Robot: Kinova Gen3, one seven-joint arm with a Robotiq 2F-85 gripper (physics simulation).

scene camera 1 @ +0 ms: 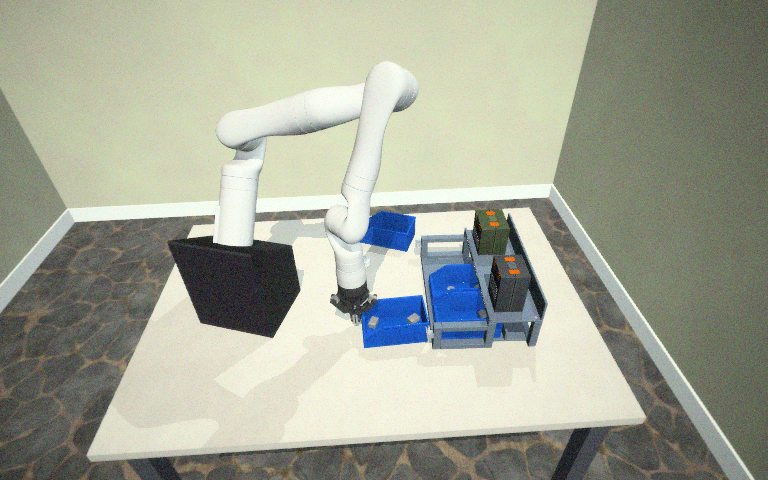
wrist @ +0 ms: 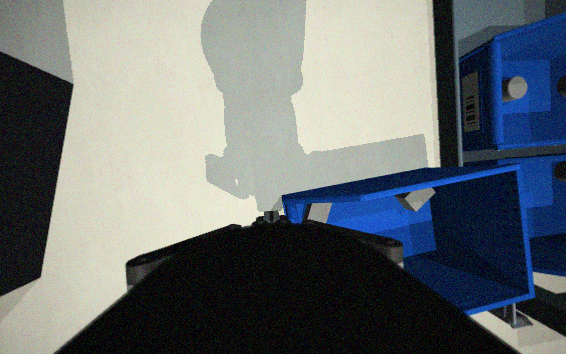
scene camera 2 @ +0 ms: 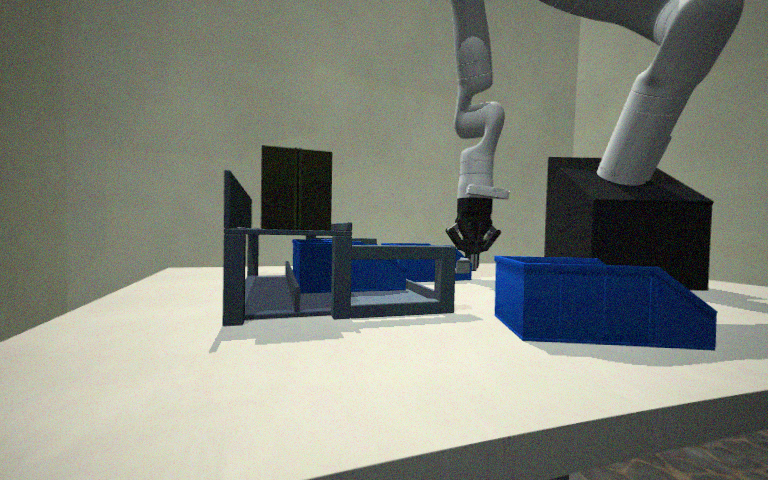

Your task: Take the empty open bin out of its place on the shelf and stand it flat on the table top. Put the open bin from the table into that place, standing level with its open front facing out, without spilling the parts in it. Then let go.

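Places are measured from the arm's base along level axes (x ahead, y left, z up), in centimetres.
Pixels of known places: gripper, fingertip midpoint: [scene camera 1: 356, 321] [wrist: 271, 221] [scene camera 2: 471, 270]; arm's base, link origin: [scene camera 1: 234, 243] [scene camera 2: 620, 176].
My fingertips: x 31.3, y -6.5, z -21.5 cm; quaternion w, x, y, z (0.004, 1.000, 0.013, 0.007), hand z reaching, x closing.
Note:
Ahead of a thing's pixels: the offset from my fingertips to its top centre. "pt": to the spot under its first point. Level surfaces: height alone.
A blue open bin {pt dz +4.1, dx +10.8, dy -6.2 cm} [scene camera 1: 394, 330] [scene camera 2: 420, 269] [wrist: 371, 190] with two grey parts {pt dz +0.0, dx +15.7, dy +1.7 cm} [scene camera 1: 413, 318] [wrist: 414, 198] stands on the table, its far end right at the front of the grey shelf [scene camera 1: 459, 326] [scene camera 2: 341, 273]. My gripper [scene camera 1: 356, 319] [scene camera 2: 474, 264] [wrist: 271, 221] is shut on nothing, pointing down just outside that bin's near wall, low over the table. An empty blue bin {pt dz +5.7, dx +7.5, dy +34.1 cm} [scene camera 1: 389, 230] [scene camera 2: 580, 305] stands flat on the table top away from the shelf. Another blue bin [scene camera 1: 456, 296] [scene camera 2: 316, 266] [wrist: 489, 95] with parts sits inside the shelf.
A green box {dz +18.1, dx +37.8, dy +24.5 cm} [scene camera 1: 492, 231] and a dark grey box [scene camera 1: 509, 281] [scene camera 2: 296, 189] stand on the shelf's upper level. The arm's black base block [scene camera 1: 234, 284] [scene camera 2: 606, 216] stands at the table's left. The white table {dz -1.8 cm} [scene camera 1: 322, 403] [scene camera 2: 322, 387] [wrist: 142, 133] bears everything.

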